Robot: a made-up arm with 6 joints. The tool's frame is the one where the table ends. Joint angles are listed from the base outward.
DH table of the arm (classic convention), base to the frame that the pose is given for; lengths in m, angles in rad. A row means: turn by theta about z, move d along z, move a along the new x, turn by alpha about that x. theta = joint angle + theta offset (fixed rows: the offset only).
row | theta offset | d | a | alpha
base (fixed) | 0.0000 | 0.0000 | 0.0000 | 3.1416
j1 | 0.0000 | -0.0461 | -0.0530 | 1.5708
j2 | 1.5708 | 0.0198 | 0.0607 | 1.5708
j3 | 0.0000 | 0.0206 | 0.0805 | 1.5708
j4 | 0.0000 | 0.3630 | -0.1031 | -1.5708
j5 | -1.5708 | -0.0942 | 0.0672 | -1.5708
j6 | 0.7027 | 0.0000 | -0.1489 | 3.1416
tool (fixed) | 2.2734 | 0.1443 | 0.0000 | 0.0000
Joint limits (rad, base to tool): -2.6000..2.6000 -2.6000..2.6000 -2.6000..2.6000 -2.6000..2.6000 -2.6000..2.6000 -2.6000..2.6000
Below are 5 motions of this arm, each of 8 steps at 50 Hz.
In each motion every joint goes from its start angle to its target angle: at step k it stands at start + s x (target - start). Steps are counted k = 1, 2, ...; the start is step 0. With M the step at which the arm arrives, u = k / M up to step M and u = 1 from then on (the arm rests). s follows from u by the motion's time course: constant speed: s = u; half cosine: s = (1 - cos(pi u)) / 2; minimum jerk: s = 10 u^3 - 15 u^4 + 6 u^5.
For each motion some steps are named. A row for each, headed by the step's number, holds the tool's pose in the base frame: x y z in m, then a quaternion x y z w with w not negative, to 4 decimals.
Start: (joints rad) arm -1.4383 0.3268 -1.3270 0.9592 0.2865 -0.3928
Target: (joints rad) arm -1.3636 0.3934 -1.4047 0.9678 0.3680 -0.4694
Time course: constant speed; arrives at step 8
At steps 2, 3, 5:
2: 0.0009 -0.1754 0.3778 -0.2436 -0.3365 0.8938 0.1691
3: -0.0022 -0.1730 0.3805 -0.2475 -0.3273 0.8968 0.1651
5: -0.0083 -0.1680 0.3860 -0.2548 -0.3087 0.9028 0.1572

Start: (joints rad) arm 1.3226 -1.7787 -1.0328 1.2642 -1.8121 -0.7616
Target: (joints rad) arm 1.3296 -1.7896 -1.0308 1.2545 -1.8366 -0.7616
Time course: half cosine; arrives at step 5
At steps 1, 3, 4, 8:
1: -0.2788 0.0390 0.0345 0.5415 -0.0634 0.6351 0.5471
3: -0.2801 0.0407 0.0350 0.5335 -0.0651 0.6383 0.5511
4: -0.2807 0.0415 0.0352 0.5299 -0.0659 0.6397 0.5529
8: -0.2809 0.0418 0.0353 0.5286 -0.0662 0.6402 0.5535

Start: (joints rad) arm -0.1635 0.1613 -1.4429 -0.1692 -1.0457 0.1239
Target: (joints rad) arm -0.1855 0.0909 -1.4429 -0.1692 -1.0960 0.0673
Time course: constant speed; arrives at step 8
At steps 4, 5, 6, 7, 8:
4: 0.0150 0.0503 0.2010 -0.9520 -0.0262 0.0560 0.2999
5: 0.0127 0.0486 0.2011 -0.9530 -0.0257 0.0535 0.2972
6: 0.0104 0.0468 0.2011 -0.9539 -0.0252 0.0510 0.2946
7: 0.0082 0.0451 0.2011 -0.9549 -0.0247 0.0484 0.2920
8: 0.0059 0.0434 0.2011 -0.9558 -0.0241 0.0458 0.2895

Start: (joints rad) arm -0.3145 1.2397 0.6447 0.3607 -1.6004 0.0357
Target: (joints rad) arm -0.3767 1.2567 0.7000 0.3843 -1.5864 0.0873
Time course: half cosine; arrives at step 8
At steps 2, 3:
2: -0.1958 -0.2131 -0.0293 -0.5330 0.3548 0.2322 0.7322
3: -0.1942 -0.2146 -0.0290 -0.5335 0.3526 0.2292 0.7338

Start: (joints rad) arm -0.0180 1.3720 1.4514 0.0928 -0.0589 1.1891
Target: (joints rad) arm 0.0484 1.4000 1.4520 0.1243 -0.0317 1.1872
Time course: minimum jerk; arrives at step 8
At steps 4, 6, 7, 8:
4: -0.5470 -0.2021 -0.0865 0.1417 0.6417 -0.7095 0.2544
6: -0.5557 -0.1866 -0.0783 0.1502 0.6363 -0.7181 0.2386
7: -0.5576 -0.1832 -0.0765 0.1520 0.6351 -0.7199 0.2351
8: -0.5579 -0.1825 -0.0762 0.1524 0.6349 -0.7202 0.2344

